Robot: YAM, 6 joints.
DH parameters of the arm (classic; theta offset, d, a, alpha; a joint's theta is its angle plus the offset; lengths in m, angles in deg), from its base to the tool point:
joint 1: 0 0.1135 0.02 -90
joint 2: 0 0 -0.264 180
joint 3: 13.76 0 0.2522 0
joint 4: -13.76 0 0.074 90
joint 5: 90 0 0 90
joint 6: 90 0.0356 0 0
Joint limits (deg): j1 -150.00..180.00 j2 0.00..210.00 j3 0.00..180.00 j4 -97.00..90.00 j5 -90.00..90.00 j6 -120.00..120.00
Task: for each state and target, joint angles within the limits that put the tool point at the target. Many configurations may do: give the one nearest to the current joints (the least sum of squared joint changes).
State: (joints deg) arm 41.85 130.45 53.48 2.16 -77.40 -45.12
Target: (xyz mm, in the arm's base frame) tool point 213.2 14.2 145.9
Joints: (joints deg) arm -5.77 82.48 29.14 -12.44 -87.96 -45.12
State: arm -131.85 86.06 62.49 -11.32 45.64 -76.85
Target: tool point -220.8 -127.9 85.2
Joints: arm -144.21 101.00 38.31 -16.93 45.50 -76.85
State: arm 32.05 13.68 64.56 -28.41 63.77 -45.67
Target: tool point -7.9 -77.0 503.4
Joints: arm 59.05 22.38 79.49 -21.50 67.23 -45.67
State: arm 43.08 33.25 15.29 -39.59 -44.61 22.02
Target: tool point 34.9 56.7 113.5
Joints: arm 37.13 30.40 8.56 -56.61 -42.70 22.02
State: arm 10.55 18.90 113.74 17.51 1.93 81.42
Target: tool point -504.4 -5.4 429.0
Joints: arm 0.54 17.26 140.13 21.42 0.99 81.42
